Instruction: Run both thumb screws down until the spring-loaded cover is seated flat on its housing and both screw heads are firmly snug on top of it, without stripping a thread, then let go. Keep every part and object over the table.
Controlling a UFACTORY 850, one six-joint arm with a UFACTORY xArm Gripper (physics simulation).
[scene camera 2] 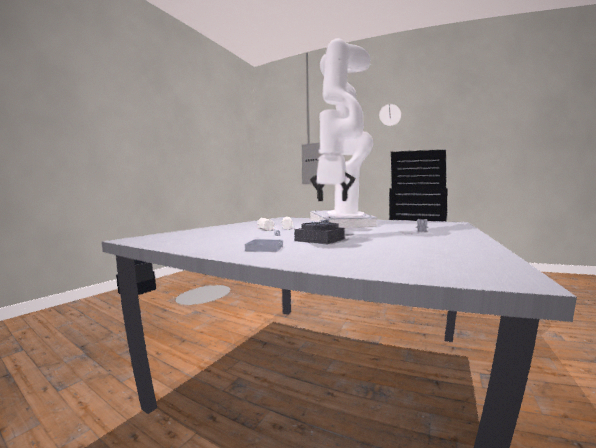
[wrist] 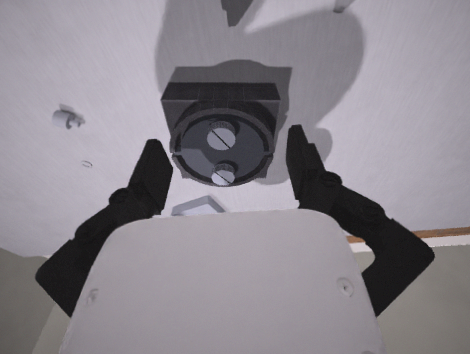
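Note:
The dark square housing (scene camera 2: 319,236) (wrist: 220,92) stands on the table (scene camera 2: 400,260). The dark round cover (wrist: 250,145) lies within a ring on top of it. Two pale slotted thumb screws stand on the cover: one screw (wrist: 221,138) near the middle and the other screw (wrist: 223,175) nearer the gripper body in the wrist view. Whether the cover is flat cannot be told. My gripper (scene camera 2: 332,198) (wrist: 225,148) is wide open and empty, and hangs above the housing; its fingers appear on either side of the housing in the wrist view.
A shallow grey tray (scene camera 2: 263,245) (wrist: 186,206) lies beside the housing. Two white pieces (scene camera 2: 265,224) (scene camera 2: 287,223) and a small grey part (scene camera 2: 277,233) lie at the back left. A grey knurled object (scene camera 2: 422,225) stands at the back right. A small ring (wrist: 87,163) lies left in the wrist view.

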